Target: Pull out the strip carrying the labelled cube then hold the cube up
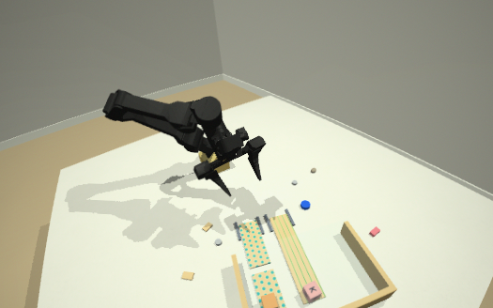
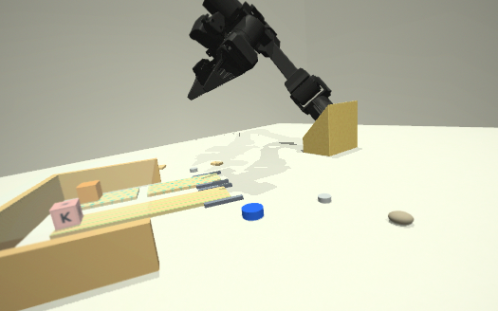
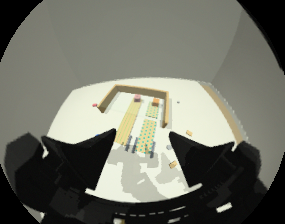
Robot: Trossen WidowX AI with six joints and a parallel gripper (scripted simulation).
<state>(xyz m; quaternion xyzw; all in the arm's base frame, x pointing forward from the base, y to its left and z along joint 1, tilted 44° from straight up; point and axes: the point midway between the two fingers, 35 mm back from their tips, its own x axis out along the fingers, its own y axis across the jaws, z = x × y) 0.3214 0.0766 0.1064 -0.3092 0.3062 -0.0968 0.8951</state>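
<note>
Now: the blue disc 19 cm to the left of my gripper tip, 17 cm below it and 2 cm ahead of it. From my gripper tip the other things lie so: tan pebble: 33 cm to the left, 17 cm below, 10 cm behind.
</note>
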